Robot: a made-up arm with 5 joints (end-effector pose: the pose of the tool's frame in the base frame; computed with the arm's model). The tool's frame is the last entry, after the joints. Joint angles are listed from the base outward.
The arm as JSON. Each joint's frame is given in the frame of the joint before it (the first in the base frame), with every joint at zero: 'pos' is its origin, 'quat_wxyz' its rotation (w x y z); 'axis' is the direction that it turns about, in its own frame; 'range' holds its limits. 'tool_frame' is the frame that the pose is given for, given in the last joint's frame.
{
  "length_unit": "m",
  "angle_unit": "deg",
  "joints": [
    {
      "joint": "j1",
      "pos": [
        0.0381,
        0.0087,
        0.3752
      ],
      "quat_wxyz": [
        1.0,
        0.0,
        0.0,
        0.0
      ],
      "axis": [
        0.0,
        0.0,
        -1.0
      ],
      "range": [
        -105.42,
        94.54
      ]
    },
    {
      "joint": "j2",
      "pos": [
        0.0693,
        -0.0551,
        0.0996
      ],
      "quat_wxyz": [
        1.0,
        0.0,
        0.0,
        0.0
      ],
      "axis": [
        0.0,
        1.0,
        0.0
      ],
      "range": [
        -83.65,
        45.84
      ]
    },
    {
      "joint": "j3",
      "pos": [
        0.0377,
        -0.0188,
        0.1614
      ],
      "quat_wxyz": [
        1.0,
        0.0,
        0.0,
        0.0
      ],
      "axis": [
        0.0,
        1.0,
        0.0
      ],
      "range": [
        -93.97,
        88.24
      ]
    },
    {
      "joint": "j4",
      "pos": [
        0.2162,
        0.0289,
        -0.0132
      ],
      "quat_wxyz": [
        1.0,
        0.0,
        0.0,
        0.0
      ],
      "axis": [
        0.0,
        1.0,
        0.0
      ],
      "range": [
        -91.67,
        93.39
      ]
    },
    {
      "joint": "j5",
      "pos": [
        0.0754,
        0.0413,
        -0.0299
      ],
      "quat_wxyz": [
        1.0,
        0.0,
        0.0,
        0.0
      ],
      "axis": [
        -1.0,
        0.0,
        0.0
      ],
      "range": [
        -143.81,
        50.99
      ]
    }
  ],
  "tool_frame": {
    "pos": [
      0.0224,
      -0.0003,
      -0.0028
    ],
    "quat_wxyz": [
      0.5,
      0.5,
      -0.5,
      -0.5
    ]
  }
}
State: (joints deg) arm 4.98 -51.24 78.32 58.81 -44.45
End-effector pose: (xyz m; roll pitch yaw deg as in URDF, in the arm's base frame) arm 0.1660 -0.0044 0.3952 2.94 2.88 -139.36
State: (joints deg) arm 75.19 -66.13 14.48 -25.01 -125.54
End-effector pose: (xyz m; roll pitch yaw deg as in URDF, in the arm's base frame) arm 0.0706 -0.1190 0.8245 -172.15 10.82 -38.91
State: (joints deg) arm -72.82 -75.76 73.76 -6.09 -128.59
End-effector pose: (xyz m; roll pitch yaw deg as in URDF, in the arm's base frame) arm 0.1101 0.2371 0.5311 -102.84 50.70 152.82
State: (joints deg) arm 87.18 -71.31 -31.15 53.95 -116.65
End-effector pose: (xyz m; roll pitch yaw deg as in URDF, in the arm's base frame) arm 0.0361 0.0274 0.8303 -158.36 36.31 -53.36
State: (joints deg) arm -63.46 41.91 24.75 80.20 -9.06
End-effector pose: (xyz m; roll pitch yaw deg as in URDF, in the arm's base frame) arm 0.1212 0.1672 0.3399 -56.53 -7.58 -31.52
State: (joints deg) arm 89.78 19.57 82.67 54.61 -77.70
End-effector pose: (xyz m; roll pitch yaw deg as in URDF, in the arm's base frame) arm 0.0371 0.0106 0.3956 -26.48 -63.94 119.23
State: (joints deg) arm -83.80 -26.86 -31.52 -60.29 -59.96
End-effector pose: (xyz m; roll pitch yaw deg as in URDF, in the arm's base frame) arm 0.0541 0.1431 0.9140 -164.69 -24.54 50.41
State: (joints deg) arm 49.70 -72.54 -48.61 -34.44 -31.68
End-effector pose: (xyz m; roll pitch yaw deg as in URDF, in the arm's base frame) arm -0.1252 0.1974 0.8210 -118.07 -28.57 -125.39
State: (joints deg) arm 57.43 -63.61 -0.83 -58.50 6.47
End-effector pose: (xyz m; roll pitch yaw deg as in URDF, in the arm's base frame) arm 0.0457 -0.0112 0.8695 -147.23 3.51 -152.87
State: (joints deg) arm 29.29 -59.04 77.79 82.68 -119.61
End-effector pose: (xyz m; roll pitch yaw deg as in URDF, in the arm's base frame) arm 0.1275 -0.0428 0.4180 5.70 -9.92 120.60
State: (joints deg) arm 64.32 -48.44 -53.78 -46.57 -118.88
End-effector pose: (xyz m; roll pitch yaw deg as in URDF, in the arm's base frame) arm -0.0184 0.1236 0.8995 141.44 -48.50 -17.53
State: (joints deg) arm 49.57 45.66 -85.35 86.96 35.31
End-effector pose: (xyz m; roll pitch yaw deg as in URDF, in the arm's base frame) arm 0.3119 -0.3213 0.5950 37.01 -23.09 -112.08
